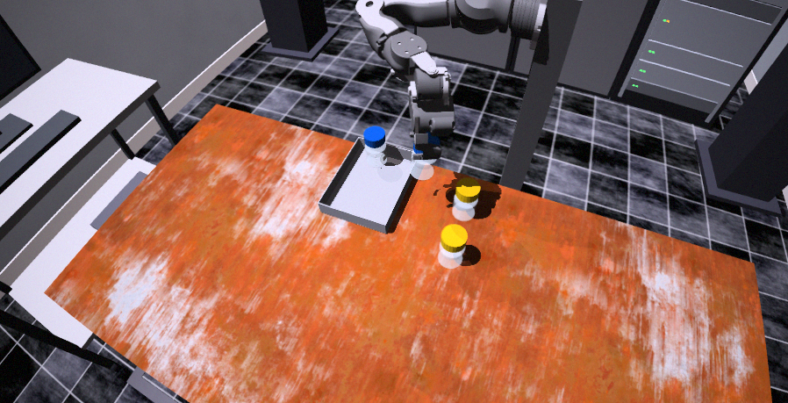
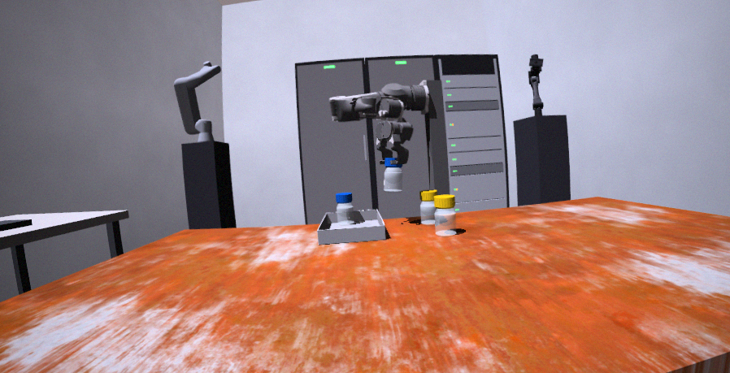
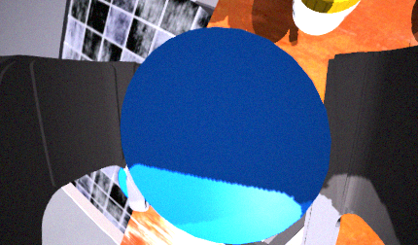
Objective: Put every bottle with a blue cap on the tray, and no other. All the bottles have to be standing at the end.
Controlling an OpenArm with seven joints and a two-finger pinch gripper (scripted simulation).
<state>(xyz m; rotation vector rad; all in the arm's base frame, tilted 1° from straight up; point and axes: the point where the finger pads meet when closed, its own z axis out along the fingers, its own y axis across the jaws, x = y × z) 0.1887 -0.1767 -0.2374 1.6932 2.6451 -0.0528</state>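
Right now my hand is 19 cm above the grey tray and 14 cm to the left of it.
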